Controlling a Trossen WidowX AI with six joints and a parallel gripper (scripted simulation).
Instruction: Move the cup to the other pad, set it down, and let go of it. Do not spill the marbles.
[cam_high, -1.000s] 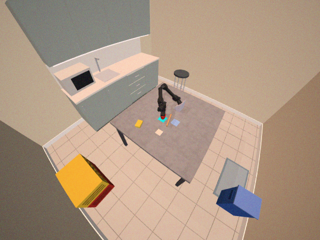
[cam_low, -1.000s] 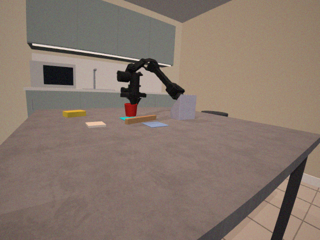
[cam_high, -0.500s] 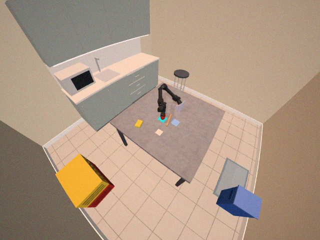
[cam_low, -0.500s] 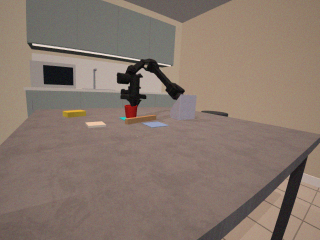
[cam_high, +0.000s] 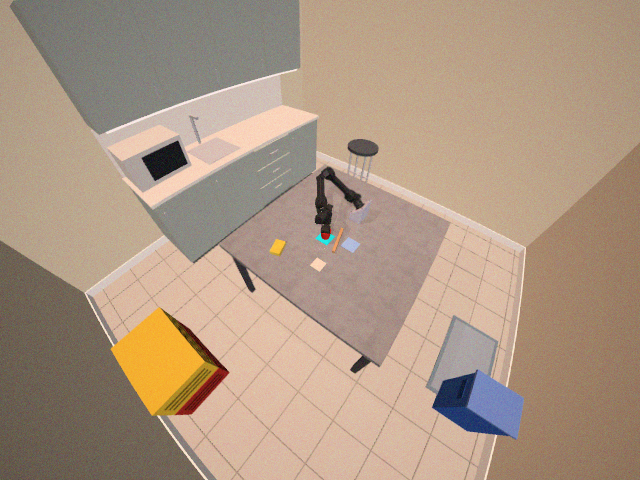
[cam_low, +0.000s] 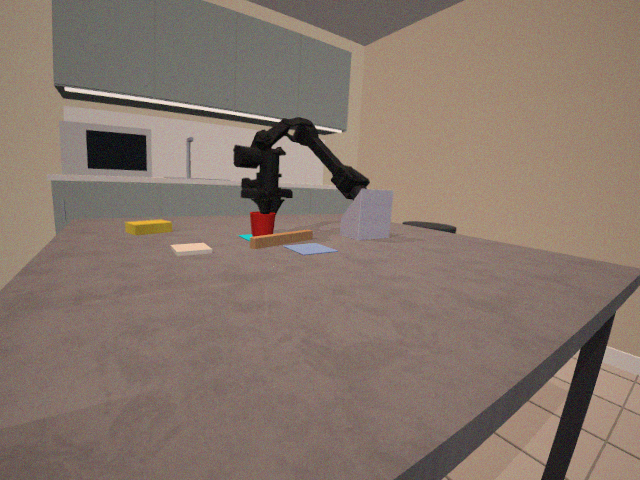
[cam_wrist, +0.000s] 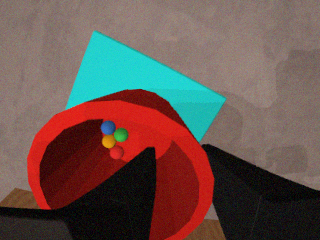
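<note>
The red cup lies 20 mm ahead of my gripper tip, 10 mm to the left of it and 10 mm below it. Round my gripper tip: teal pad: 30 mm ahead, 10 mm to the left, 50 mm below; then pale blue pad: 20 mm behind, 200 mm to the left, 50 mm below; then orange wooden bar: 110 mm to the left, 40 mm below.
</note>
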